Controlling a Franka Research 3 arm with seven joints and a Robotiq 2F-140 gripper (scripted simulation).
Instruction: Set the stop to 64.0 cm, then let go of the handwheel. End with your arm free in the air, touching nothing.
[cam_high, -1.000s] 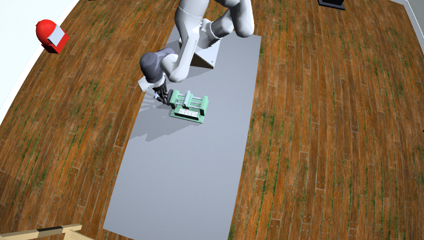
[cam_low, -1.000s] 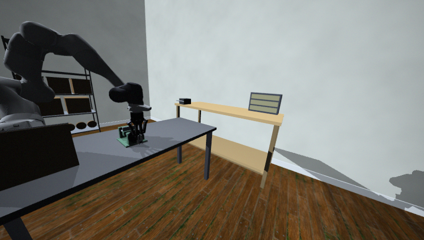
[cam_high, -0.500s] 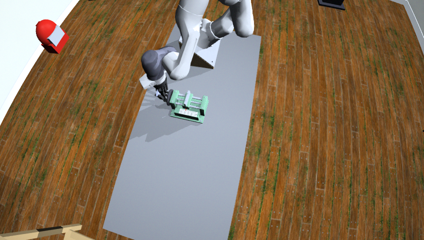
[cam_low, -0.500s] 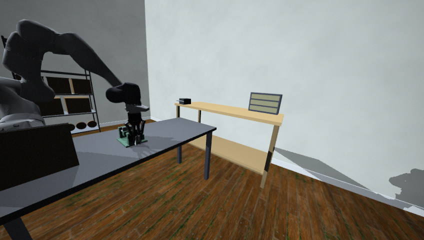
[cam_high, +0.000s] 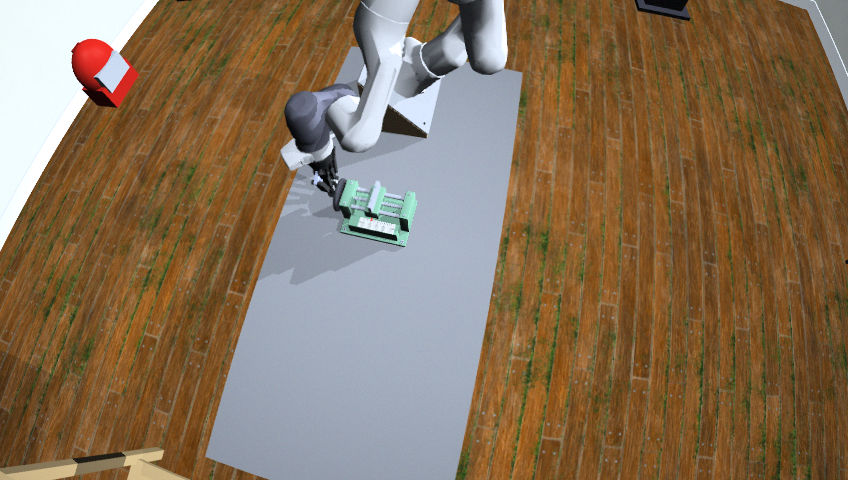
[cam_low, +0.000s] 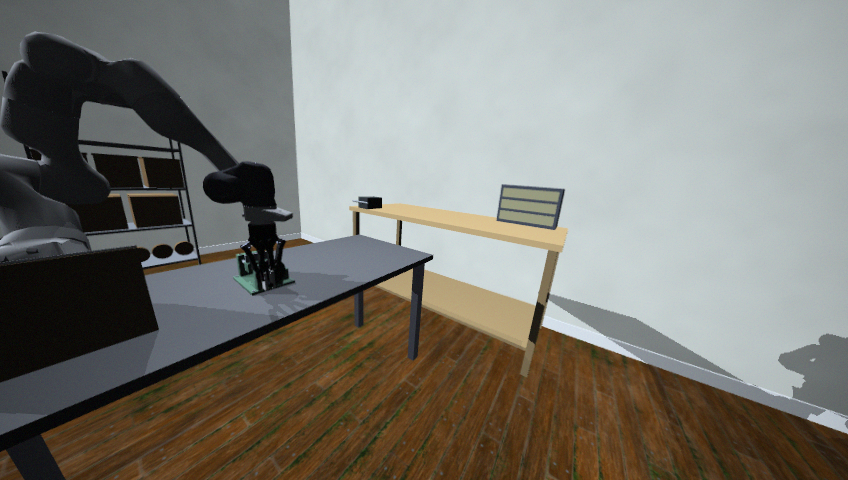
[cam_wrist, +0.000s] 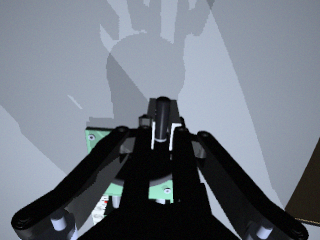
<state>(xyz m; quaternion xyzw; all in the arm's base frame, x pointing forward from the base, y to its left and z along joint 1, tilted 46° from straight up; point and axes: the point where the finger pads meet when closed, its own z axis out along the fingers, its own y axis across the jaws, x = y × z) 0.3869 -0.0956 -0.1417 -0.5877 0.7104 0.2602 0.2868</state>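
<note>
Right now the dark handwheel is 10 mm ahead of my hand, 20 mm to the left of it and 10 mm below it. From my hand the other things lie so: stop carriage: 50 mm ahead, 130 mm to the left, 30 mm above.
</note>
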